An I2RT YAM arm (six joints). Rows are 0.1 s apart.
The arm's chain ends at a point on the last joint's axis. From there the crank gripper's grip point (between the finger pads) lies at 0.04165 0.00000 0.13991 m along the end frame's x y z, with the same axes.
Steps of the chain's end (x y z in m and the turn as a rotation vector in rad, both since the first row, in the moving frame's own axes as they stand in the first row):
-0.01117 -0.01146 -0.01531 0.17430 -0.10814 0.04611
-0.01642 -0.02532 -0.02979 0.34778 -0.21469 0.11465
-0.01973 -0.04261 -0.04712 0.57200 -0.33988 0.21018
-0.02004 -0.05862 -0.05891 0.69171 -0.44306 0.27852
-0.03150 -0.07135 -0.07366 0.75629 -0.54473 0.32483
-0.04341 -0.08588 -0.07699 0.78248 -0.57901 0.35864
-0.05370 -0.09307 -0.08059 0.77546 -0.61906 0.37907
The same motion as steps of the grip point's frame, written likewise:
-0.02592 -0.03450 -0.01360 0.17430 -0.10814 0.04611
-0.04403 -0.07112 -0.03181 0.34778 -0.21469 0.11465
-0.05864 -0.11692 -0.06141 0.57200 -0.33988 0.21018
-0.06724 -0.14761 -0.08324 0.69171 -0.44306 0.27852
-0.08781 -0.16867 -0.10576 0.75629 -0.54473 0.32483
-0.10154 -0.18624 -0.11218 0.78248 -0.57901 0.35864
-0.11620 -0.19332 -0.11646 0.77546 -0.61906 0.37907

